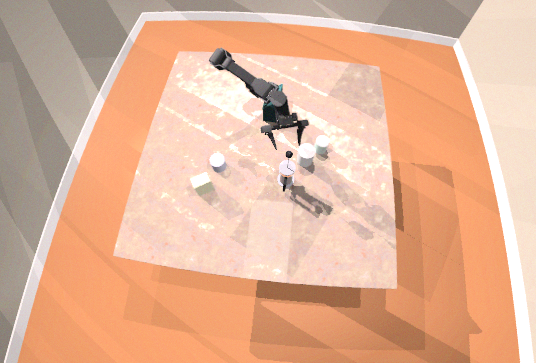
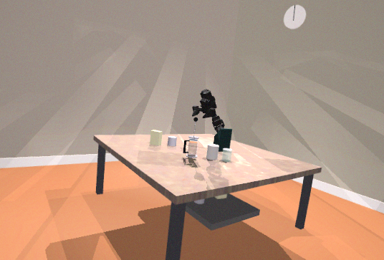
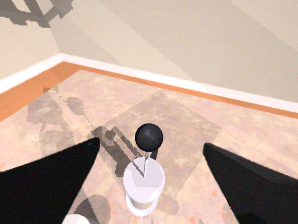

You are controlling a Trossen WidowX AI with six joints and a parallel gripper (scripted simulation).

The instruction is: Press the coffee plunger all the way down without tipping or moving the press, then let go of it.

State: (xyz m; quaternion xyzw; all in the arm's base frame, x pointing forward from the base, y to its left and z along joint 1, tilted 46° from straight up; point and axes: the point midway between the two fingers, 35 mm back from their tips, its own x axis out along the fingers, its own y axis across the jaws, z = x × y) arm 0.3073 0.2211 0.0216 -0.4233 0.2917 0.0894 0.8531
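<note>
Right now the coffee press is 15 cm below my gripper tip, 3 cm ahead of it and 1 cm to the left of it. Round my gripper tip: pale glass cup 24 cm below, 19 cm behind, 14 cm to the left.
</note>
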